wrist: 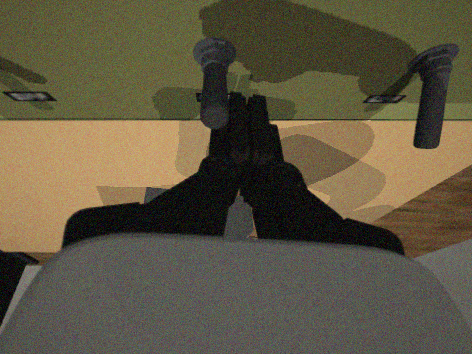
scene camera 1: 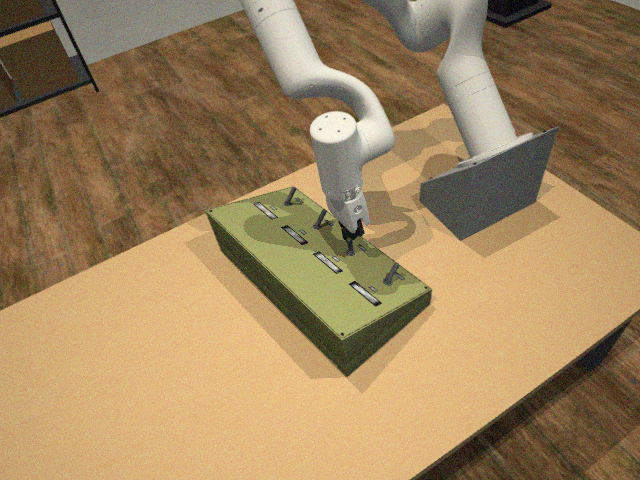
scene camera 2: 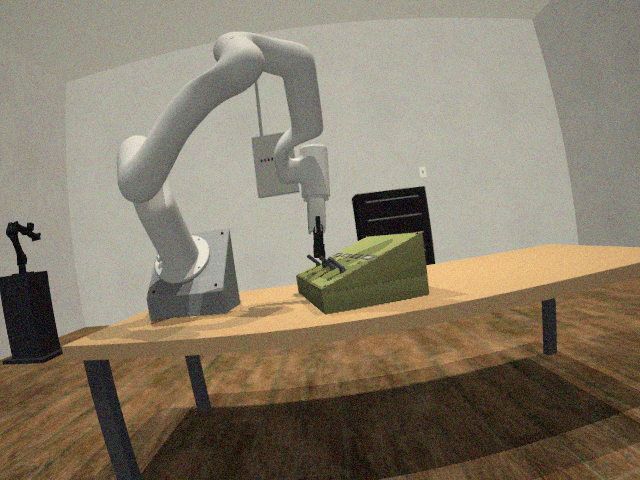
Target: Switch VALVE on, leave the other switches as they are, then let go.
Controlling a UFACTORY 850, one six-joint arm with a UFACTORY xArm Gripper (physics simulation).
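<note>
A green sloped switch panel stands on the table. It bears dark levers in a row and pale name plates, whose lettering is too blurred to read, so I cannot tell which is VALVE. My gripper is shut and empty. Its tips are close beside one lever, the third from the far-left end in scene camera 1; contact is unclear. Its upper part is hidden there. Other levers lean toward the panel's low edge. A neighbouring lever shows in the wrist view.
The arm's grey mount stands on the table, beyond the panel's low edge. A black cabinet and a grey wall box are in the background. A small dark arm stands on a black pedestal.
</note>
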